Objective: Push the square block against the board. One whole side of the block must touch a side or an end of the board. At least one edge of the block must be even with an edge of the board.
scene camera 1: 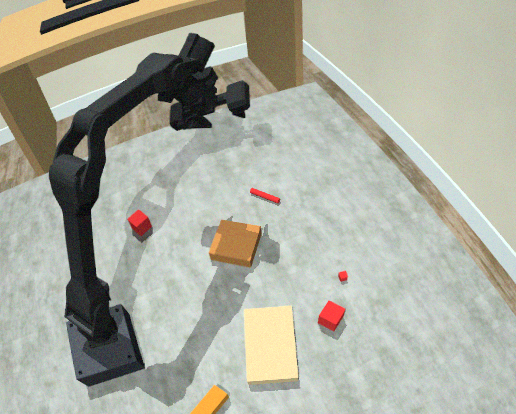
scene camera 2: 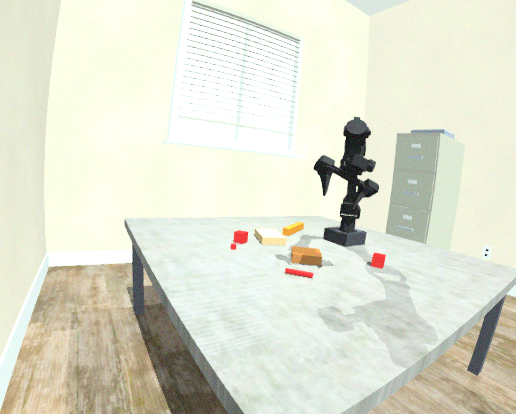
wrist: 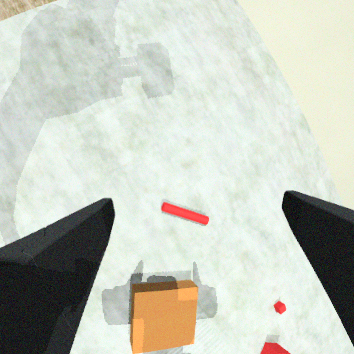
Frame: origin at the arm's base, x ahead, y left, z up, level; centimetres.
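Where they show: gripper, fingertip midpoint: (scene camera 1: 227, 121) (scene camera 2: 338, 203) (wrist: 198, 202); arm's base, link origin: (scene camera 1: 101, 331) (scene camera 2: 347, 230).
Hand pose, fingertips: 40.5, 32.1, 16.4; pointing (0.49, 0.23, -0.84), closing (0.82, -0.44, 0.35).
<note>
Each offset is from my fingertips to the centre of the thing, as dx, dy, dz.
The square block @[-6.2, -18.1, -20.5] (scene camera 1: 235, 243) (scene camera 2: 306, 255) (wrist: 165, 315) is orange-brown and lies flat on the table. The board @[-7.7, -44.6, -20.5] (scene camera 1: 271, 345) (scene camera 2: 270, 237) is a pale cream rectangle that lies flat. In the scene camera 1 view the board is below and a little right of the block, with a wide gap between them, and the block is turned a little relative to it. The board does not show in the wrist view. My gripper (scene camera 1: 227, 121) (scene camera 2: 341, 201) (wrist: 198, 202) is open and empty. It hangs high above the table, away from both.
A red rod @[+5.2, -6.5, -21.3] (scene camera 1: 265, 195) (scene camera 2: 299, 273) (wrist: 185, 213) lies near the block. A red cube @[-27.3, -3.5, -20.0] (scene camera 1: 139, 223) (scene camera 2: 378, 260) stands on the arm's side. Another red cube @[+6.1, -43.7, -20.0] (scene camera 1: 331, 316) (scene camera 2: 240, 237) and a tiny one @[+12.9, -35.5, -21.2] (scene camera 1: 343, 276) (scene camera 2: 233, 246) (wrist: 280, 307) are beyond the board. An orange bar @[-29.1, -56.8, -20.5] (scene camera 1: 211, 401) (scene camera 2: 293, 229) lies near the board.
</note>
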